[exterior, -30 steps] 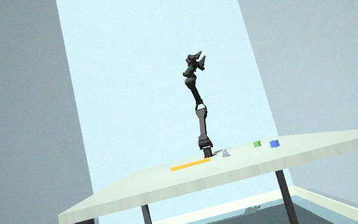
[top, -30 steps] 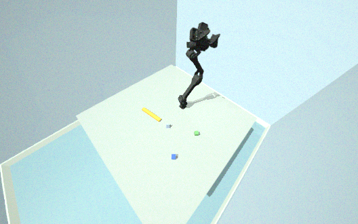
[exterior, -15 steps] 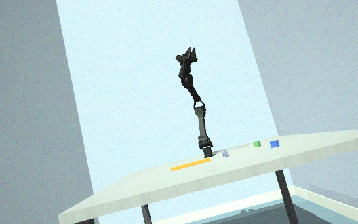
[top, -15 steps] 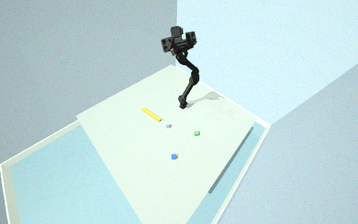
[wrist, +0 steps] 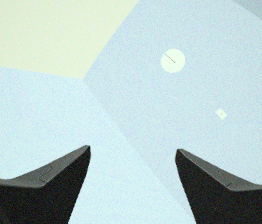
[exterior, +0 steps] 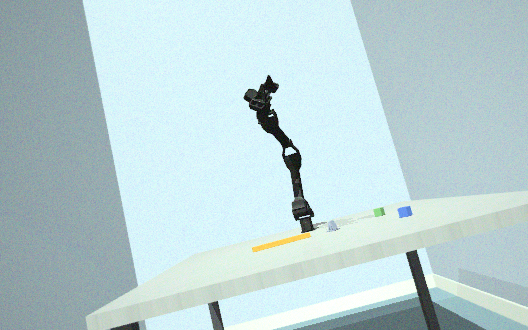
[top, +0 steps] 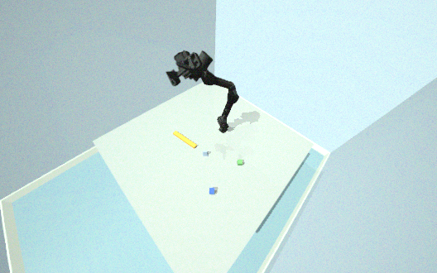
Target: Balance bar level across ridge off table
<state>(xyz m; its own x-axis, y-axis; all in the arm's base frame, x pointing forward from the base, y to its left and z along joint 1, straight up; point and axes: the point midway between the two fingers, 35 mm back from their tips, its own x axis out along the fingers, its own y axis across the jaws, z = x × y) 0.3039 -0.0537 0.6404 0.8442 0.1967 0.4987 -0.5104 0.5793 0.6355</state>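
My gripper tip is 65 cm above the bar, 10 cm to the left of it and 2 cm past it. The rest, counted from my gripper tip: green cube 64 cm below, 36 cm to the left, 18 cm behind; then blue cube 64 cm below, 36 cm to the left, 11 cm ahead.
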